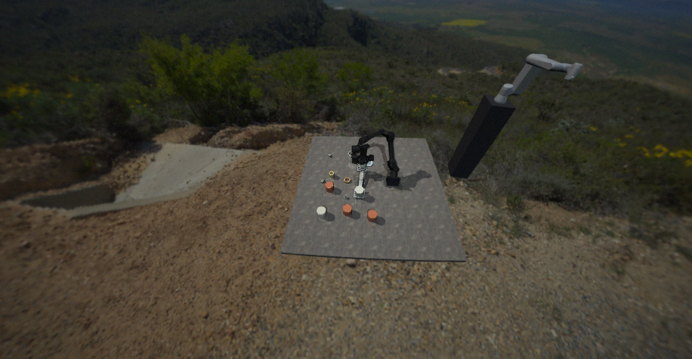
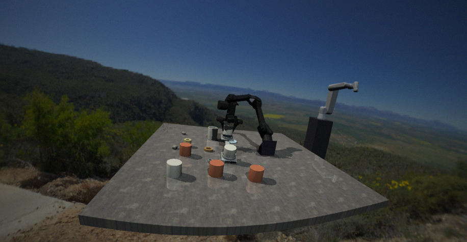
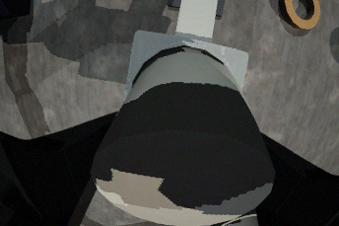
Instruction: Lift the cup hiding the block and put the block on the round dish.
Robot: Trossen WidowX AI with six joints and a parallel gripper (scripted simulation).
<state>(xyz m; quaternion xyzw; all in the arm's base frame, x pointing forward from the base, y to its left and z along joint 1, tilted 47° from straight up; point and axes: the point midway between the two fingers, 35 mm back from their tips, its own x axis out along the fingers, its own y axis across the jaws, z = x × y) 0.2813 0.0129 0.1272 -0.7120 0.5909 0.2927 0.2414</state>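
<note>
Right now the teal block is 2 cm below my gripper tip. From my gripper tip the other things lie so: grey balance (13 cm to the left, 7 cm below, 1 cm behind); round dish (12 cm to the right, 11 cm below, 4 cm behind).
</note>
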